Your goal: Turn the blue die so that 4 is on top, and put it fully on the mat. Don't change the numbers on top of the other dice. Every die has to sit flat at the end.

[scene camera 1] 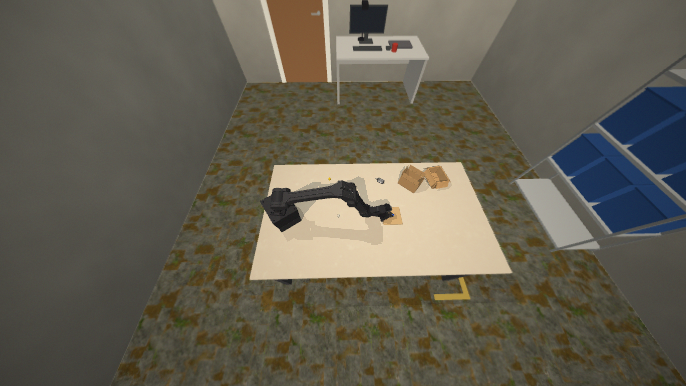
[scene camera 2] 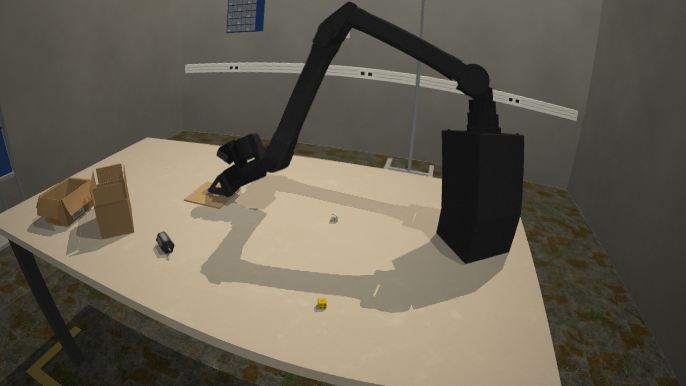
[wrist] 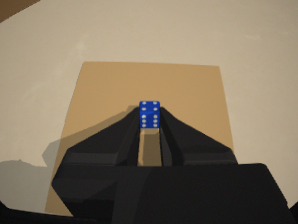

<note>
I see my gripper (wrist: 149,113) and a mat (wrist: 105,92).
</note>
